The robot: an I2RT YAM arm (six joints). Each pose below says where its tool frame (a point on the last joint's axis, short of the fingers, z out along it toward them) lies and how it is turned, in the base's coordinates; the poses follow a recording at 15 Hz.
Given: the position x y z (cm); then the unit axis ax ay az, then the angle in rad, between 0 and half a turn.
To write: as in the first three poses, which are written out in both.
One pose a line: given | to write
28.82 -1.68 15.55 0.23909 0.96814 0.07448 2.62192 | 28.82 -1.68 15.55 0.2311 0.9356 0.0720 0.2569
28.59 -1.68 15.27 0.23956 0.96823 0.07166 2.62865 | 28.59 -1.68 15.27 0.2317 0.9366 0.0693 0.2537
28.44 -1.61 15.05 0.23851 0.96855 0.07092 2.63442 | 28.44 -1.61 15.05 0.2309 0.9376 0.0687 0.2509
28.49 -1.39 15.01 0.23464 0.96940 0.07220 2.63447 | 28.49 -1.39 15.01 0.2271 0.9384 0.0699 0.2509
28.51 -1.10 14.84 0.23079 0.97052 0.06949 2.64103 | 28.51 -1.10 14.84 0.2236 0.9403 0.0673 0.2477
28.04 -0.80 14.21 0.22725 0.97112 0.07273 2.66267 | 28.04 -0.80 14.21 0.2208 0.9434 0.0707 0.2372
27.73 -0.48 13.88 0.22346 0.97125 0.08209 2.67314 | 27.73 -0.48 13.88 0.2174 0.9447 0.0798 0.2321
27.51 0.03 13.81 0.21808 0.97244 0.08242 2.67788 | 27.51 0.03 13.81 0.2122 0.9464 0.0802 0.2298
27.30 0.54 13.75 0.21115 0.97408 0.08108 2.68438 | 27.30 0.54 13.75 0.2057 0.9487 0.0790 0.2266
